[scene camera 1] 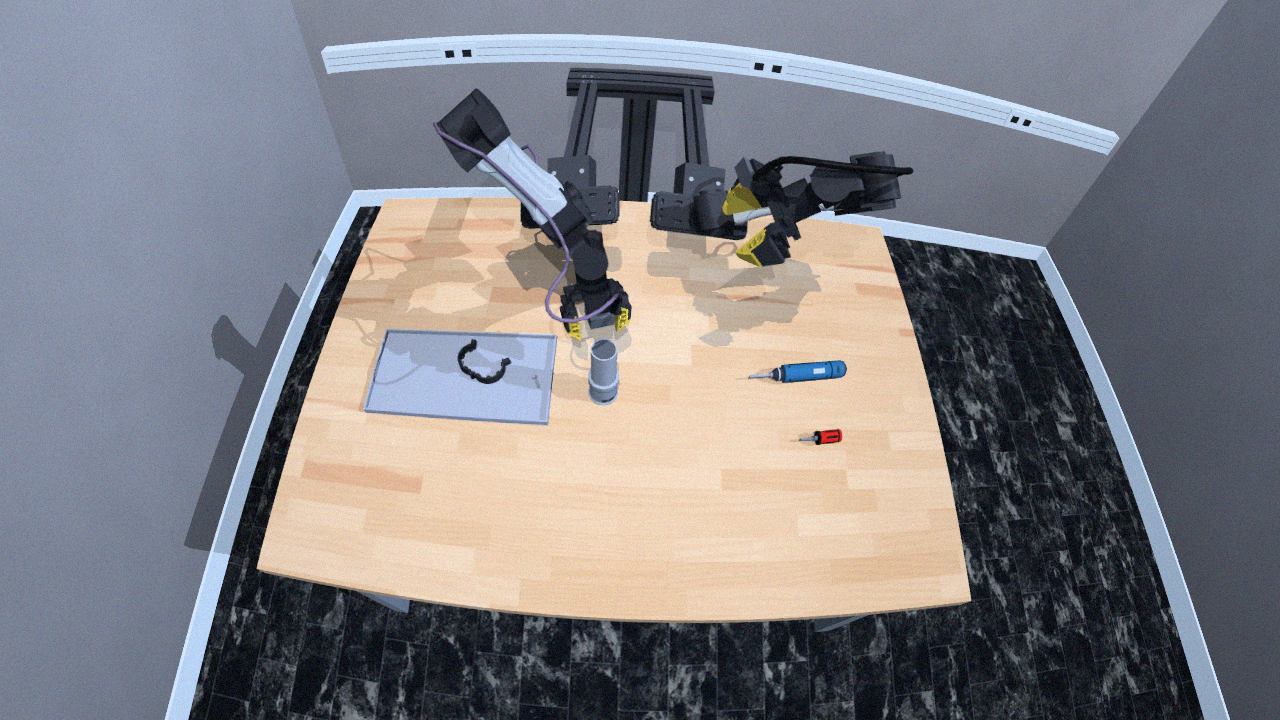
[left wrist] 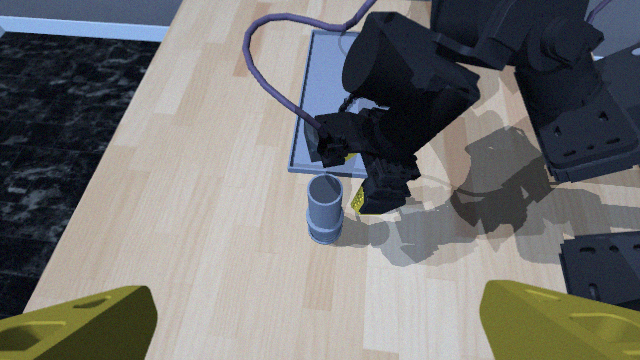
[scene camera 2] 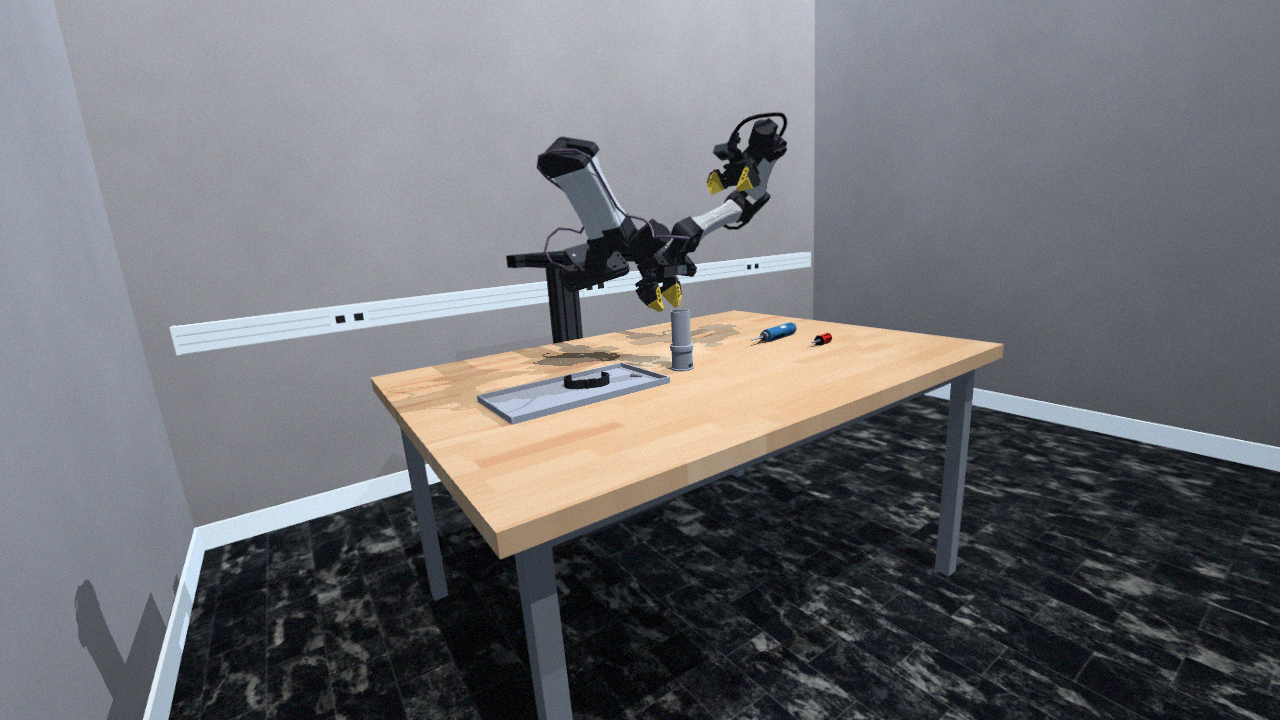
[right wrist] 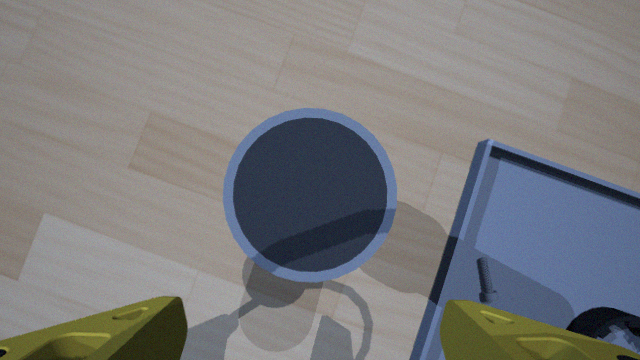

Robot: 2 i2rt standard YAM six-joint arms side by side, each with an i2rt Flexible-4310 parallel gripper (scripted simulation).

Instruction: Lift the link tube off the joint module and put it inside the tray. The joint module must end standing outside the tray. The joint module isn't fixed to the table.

Labels:
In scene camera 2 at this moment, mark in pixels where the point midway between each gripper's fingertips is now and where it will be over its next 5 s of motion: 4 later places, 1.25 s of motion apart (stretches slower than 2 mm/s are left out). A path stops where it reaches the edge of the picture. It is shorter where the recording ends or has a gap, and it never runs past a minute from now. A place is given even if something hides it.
My left gripper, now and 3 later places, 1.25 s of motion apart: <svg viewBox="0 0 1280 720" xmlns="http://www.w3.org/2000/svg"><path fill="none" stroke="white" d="M723 191L650 246L624 301L620 274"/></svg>
My right gripper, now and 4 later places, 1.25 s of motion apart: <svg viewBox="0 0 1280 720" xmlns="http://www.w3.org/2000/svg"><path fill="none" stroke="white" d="M669 308L666 320L679 335L681 326L680 311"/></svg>

